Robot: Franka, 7 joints.
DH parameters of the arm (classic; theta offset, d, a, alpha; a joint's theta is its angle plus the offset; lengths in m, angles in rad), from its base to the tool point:
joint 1: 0 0.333 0 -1.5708
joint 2: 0 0 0 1.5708
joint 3: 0 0.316 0.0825 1.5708
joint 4: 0 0 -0.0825 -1.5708
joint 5: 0 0.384 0 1.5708
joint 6: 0 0 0.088 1.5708
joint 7: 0 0.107 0 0
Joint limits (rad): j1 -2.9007..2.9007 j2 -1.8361..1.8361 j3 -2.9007..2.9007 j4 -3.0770..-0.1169 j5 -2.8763..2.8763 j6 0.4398..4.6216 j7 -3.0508..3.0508
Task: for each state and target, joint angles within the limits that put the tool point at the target. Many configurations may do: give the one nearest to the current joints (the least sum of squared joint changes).
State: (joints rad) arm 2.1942 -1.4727 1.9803 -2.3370 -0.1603 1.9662 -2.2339
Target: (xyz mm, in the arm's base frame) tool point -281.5 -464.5 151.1
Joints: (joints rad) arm 2.3103 -1.4202 1.9576 -2.0148 -0.1686 2.0725 -2.2339
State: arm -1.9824 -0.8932 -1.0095 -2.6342 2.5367 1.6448 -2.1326
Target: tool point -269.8 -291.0 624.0
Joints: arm -1.6509 -0.7195 -0.6464 -2.5396 2.4964 1.6388 -2.1326
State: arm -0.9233 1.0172 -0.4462 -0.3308 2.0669 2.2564 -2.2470
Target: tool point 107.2 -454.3 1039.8
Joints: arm -1.3028 0.5148 -0.5024 -0.1259 2.0744 2.3452 -2.2470
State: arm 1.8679 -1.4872 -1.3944 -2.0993 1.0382 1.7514 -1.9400
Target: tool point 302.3 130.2 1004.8
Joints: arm 2.1339 -0.8319 -0.7201 -1.3382 1.2017 1.9680 -1.9400
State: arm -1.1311 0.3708 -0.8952 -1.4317 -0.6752 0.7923 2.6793
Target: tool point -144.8 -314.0 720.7
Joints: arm -1.0776 -0.2804 -0.5769 -1.4967 -0.5361 0.4398 2.6793
